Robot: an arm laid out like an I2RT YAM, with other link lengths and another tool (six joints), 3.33 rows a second.
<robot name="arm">
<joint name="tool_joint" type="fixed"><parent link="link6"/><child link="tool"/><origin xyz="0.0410 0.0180 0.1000" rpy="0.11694 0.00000 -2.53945"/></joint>
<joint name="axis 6" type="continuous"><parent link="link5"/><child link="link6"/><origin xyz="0.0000 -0.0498 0.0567" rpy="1.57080 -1.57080 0.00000"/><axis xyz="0 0 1"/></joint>
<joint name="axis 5" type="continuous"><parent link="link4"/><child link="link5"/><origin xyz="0.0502 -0.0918 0.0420" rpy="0.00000 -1.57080 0.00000"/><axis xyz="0 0 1"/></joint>
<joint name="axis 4" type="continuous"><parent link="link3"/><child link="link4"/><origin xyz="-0.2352 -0.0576 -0.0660" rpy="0.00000 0.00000 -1.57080"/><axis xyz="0 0 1"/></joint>
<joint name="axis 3" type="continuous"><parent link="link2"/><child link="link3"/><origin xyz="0.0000 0.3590 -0.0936" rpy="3.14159 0.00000 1.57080"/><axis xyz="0 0 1"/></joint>
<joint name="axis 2" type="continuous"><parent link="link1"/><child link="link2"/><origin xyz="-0.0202 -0.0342 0.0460" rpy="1.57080 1.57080 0.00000"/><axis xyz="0 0 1"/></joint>
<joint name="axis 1" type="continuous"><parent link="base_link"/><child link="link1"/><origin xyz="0.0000 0.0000 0.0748" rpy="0.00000 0.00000 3.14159"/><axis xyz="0 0 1"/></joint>
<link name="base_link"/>
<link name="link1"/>
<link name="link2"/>
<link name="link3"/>
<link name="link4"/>
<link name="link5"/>
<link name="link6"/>
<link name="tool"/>
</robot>
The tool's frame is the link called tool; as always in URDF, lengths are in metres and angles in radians. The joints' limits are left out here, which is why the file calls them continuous.
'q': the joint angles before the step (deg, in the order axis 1, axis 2, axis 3, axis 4, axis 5, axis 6). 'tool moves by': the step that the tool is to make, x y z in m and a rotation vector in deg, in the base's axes. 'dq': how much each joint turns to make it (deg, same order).
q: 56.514, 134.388, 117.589, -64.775, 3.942, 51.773
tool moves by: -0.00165, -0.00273, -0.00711, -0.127, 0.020, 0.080
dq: 0.000, -0.447, -2.580, 2.022, 0.041, -0.088
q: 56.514, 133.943, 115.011, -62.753, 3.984, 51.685
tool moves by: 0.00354, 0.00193, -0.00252, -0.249, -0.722, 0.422
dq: 0.000, 0.639, 0.786, 0.083, 0.670, -0.527
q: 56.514, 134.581, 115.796, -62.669, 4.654, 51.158
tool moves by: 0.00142, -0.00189, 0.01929, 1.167, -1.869, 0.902
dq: 0.000, -2.131, 0.186, -0.221, 0.752, -1.046
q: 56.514, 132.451, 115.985, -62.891, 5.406, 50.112
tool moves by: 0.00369, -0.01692, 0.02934, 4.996, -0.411, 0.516
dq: -2.209, -5.969, -5.623, 4.145, -3.042, -2.102
